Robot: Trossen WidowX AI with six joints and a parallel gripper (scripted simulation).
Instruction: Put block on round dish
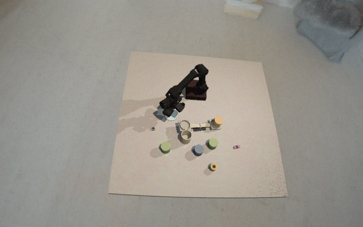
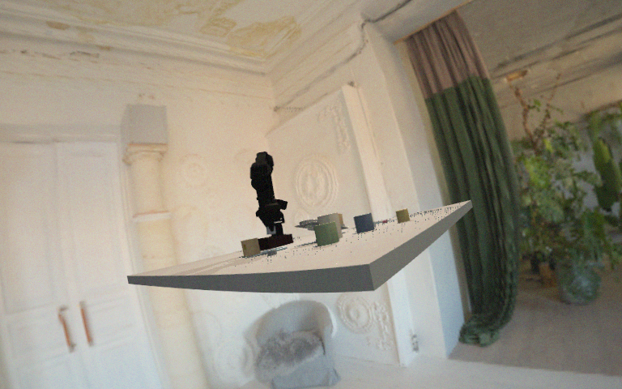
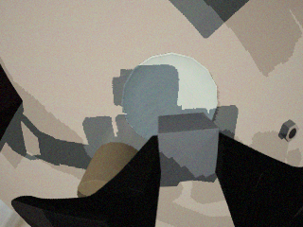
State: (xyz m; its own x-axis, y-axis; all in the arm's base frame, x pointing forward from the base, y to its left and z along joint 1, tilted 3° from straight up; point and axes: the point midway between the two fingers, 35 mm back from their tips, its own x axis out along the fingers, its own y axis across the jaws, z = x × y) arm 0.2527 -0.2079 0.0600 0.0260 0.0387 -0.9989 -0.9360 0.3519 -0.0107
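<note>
The pale round dish is 7 cm below my gripper tip. The rest, counted from my gripper tip: blue-grey cylinder (26 cm ahead, 23 cm to the left, 4 cm below); then beige cup (18 cm ahead, 14 cm to the left, 3 cm below); then dark nut (14 cm ahead, 11 cm to the right, 7 cm below).
</note>
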